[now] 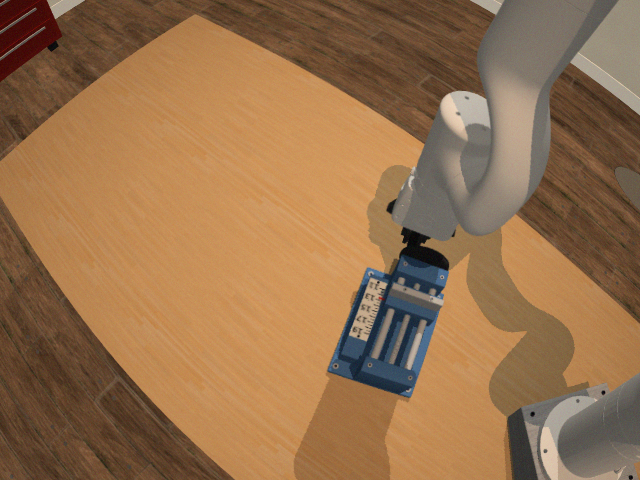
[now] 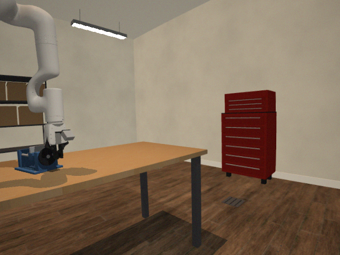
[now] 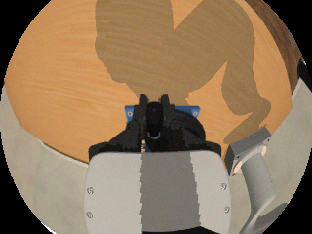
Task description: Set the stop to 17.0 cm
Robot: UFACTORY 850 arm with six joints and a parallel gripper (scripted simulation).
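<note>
The black handwheel lies 20 mm behind my hand and 20 mm to the left of it. Also, from my hand: grey stop bar: 70 mm behind, 100 mm to the left, 10 mm above.
</note>
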